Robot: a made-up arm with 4 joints.
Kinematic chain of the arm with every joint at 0, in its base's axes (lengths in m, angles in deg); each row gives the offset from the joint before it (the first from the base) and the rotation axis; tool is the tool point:
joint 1: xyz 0 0 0.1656 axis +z
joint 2: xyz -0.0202 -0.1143 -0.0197 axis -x
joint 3: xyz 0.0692 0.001 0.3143 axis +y
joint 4: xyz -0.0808 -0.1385 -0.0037 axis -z
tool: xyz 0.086 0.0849 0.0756
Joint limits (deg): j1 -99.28..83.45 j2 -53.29..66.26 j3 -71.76..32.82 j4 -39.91..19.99
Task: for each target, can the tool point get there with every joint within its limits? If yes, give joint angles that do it. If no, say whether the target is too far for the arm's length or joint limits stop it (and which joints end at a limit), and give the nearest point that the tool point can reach.
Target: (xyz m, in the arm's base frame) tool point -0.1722 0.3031 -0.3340
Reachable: no: joint limits stop it (at a limit: joint 2, joint 3, joint 4) | nearest point -0.0658 0.1159 0.2707 | short by 0.642 m
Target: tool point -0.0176 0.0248 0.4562
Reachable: yes | joints -31.76 26.60 -50.54 -22.45
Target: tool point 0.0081 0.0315 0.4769
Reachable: yes | joints -30.06 29.41 -39.50 -12.72
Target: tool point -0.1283 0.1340 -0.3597
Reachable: no: joint limits stop it (at a limit: joint 2, joint 3, joint 4) | nearest point -0.0922 0.0963 0.2707 | short by 0.633 m
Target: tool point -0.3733 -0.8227 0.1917
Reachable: no: too far | nearest point -0.1998 -0.4403 0.3093 | short by 0.436 m
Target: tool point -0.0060 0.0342 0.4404
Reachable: yes | joints -46.14 29.28 -60.91 -21.00
